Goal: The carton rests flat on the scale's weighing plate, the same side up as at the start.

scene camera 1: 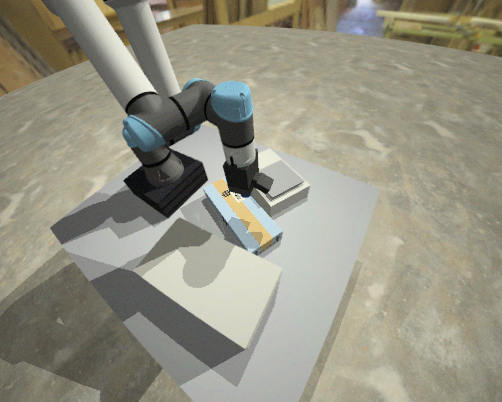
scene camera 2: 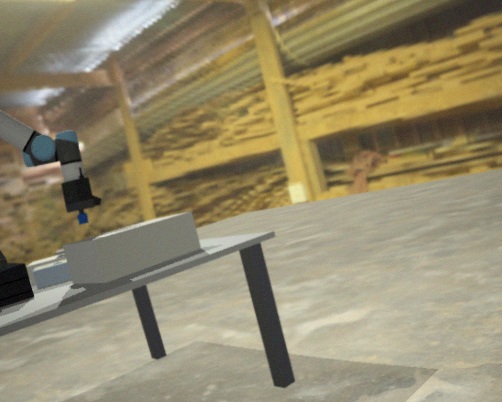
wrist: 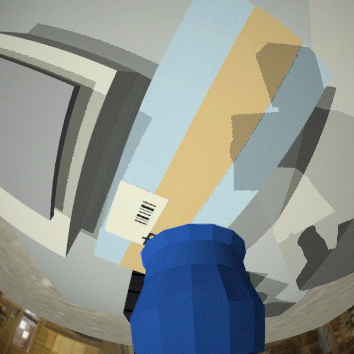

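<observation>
The blue carton with an orange stripe and a white barcode label lies flat on the table, label side up, beside the scale. The scale's grey weighing plate is bare where it shows. My gripper's blue suction cup hangs above the label end of the carton, with a gap below it in the scene camera 2 view, and holds nothing. The cup hides part of the carton's near end in the wrist view.
A large cream box stands on the grey table on the carton's other side from the scale. The arm's black base block stands near the carton's label end.
</observation>
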